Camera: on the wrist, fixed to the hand. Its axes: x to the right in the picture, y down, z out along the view.
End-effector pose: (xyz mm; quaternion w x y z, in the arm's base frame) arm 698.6 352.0 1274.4 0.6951 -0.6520 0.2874 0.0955
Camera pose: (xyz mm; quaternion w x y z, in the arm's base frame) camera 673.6 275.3 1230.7 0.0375 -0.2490 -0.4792 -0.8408
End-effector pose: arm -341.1 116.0 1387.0 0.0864 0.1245 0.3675 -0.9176
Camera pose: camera -338.0 141.7 1299.0 0.9842 0.1475 -0.0864 0.0458
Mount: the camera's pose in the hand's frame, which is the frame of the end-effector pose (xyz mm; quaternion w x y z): 21.0 39.8 -79.9 0.0296 -0.0473 -0.2281 0.9720
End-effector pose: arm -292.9 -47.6 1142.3 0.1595 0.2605 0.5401 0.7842
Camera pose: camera -355.1 -112.0 1161.8 0.6220 -0.7041 0.3107 -0.1444
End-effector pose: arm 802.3 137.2 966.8 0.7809 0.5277 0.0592 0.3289
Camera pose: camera 765.5 221.1 971.7 0.2581 -0.1113 0.7049 -0.6512
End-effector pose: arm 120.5 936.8 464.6 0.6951 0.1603 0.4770 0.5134
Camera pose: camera 32.4 950.4 443.1 0.3621 -0.5526 0.3245 -0.6769
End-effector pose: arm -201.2 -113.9 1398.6 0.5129 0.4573 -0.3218 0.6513
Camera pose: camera -261.9 -45.7 1390.1 0.6697 0.1750 0.6019 -0.3983
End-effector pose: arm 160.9 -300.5 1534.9 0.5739 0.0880 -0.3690 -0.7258
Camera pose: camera 228.7 -356.8 1509.5 0.6425 -0.5488 -0.1930 0.4988
